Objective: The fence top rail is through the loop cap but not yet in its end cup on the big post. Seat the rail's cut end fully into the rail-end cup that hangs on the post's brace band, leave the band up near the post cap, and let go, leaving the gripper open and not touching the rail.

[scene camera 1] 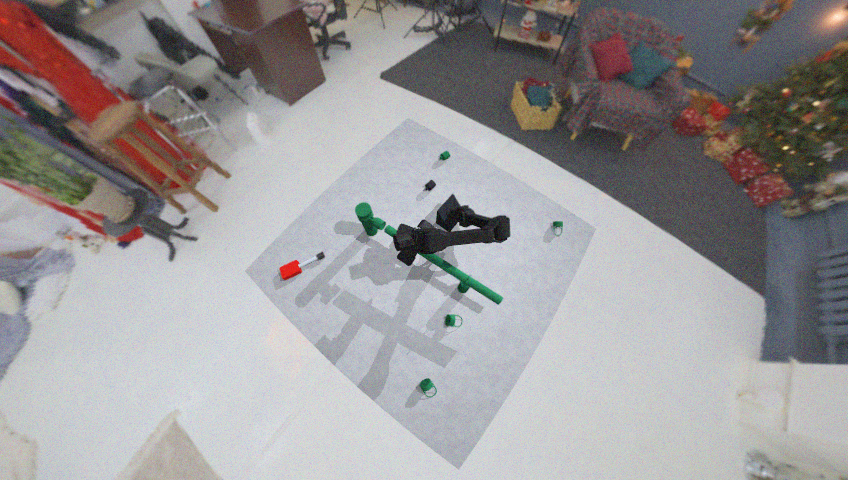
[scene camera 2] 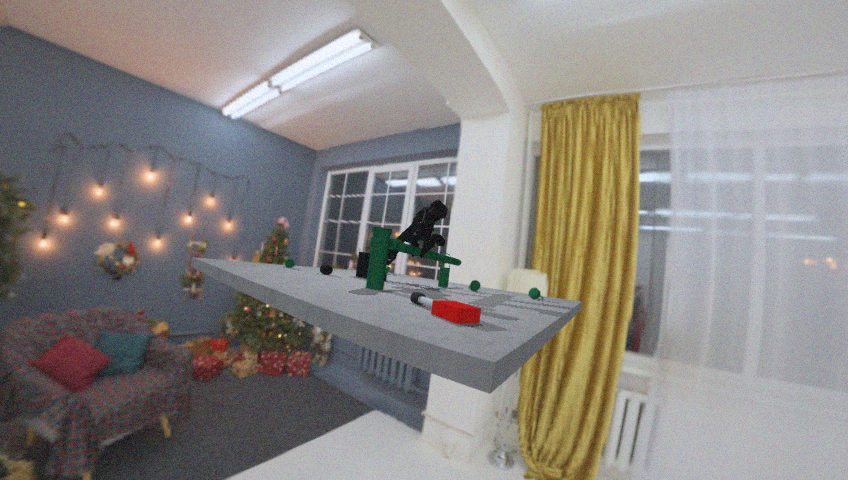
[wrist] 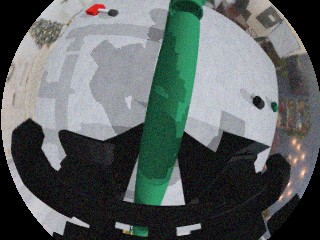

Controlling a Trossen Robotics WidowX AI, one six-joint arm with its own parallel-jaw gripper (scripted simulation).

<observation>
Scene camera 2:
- my gripper: 416, 257
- red-handled tool: 456, 312
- big green post: 378, 255
</observation>
